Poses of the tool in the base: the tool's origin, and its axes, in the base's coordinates. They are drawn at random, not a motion.
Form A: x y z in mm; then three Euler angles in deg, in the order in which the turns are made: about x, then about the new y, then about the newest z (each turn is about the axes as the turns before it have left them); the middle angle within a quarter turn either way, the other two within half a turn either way.
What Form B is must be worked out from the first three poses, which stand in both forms.
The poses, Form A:
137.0 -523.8 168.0 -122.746 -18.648 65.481
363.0 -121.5 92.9 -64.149 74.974 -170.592
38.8 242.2 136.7 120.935 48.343 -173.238
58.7 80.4 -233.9 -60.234 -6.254 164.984
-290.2 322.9 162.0 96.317 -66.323 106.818
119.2 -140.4 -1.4 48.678 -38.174 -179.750
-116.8 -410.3 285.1 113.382 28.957 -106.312
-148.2 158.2 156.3 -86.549 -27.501 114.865
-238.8 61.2 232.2 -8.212 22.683 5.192
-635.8 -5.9 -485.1 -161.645 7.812 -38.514
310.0 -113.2 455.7 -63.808 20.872 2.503
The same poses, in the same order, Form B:
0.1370 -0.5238 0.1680 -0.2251 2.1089 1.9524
0.3630 -0.1215 0.0929 2.1727 1.4575 0.2370
0.0388 0.2422 0.1367 -1.0318 1.9195 -0.6518
0.0587 0.0804 -0.2339 1.2465 1.0547 1.6964
-0.2902 0.3229 0.1620 -2.9491 1.6150 -2.7306
0.1192 -0.1404 -0.0014 -1.0687 1.0250 -2.3791
-0.1168 -0.4103 0.2851 -0.0783 1.9254 -1.0283
-0.1482 0.1582 0.1563 0.4061 1.5174 2.0515
-0.2388 0.0612 0.2322 -0.2675 0.4197 0.3293
-0.6358 -0.0059 -0.4851 -2.6318 2.7944 1.1599
0.3100 -0.1132 0.4557 -1.3536 1.1457 1.1690

